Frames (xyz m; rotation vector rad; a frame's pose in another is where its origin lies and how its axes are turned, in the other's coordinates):
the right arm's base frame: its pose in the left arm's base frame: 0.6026 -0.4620 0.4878 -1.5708 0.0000 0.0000
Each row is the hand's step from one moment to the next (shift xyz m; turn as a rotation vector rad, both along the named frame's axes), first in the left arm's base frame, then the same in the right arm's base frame.
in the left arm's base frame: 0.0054 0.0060 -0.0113 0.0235 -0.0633 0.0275
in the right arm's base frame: 0.0054 0.0113 0.0060 0.0235 -0.0275 -0.0633
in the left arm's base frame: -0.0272 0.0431 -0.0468 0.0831 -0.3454 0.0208
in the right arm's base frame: -0.0272 0.0468 0.0431 0.0831 -0.0208 -0.3454
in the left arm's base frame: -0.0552 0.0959 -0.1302 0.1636 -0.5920 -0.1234
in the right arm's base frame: -0.0552 0.1302 0.0959 0.1636 0.1234 -0.5920
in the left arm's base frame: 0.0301 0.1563 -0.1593 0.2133 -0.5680 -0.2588
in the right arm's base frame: 0.0301 0.1593 0.1563 0.2133 0.2588 -0.5680
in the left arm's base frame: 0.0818 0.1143 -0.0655 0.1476 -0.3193 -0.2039
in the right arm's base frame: 0.0818 0.0655 0.1143 0.1476 0.2039 -0.3193
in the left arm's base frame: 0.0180 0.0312 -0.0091 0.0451 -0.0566 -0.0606
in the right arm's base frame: 0.0180 0.0091 0.0312 0.0451 0.0606 -0.0566
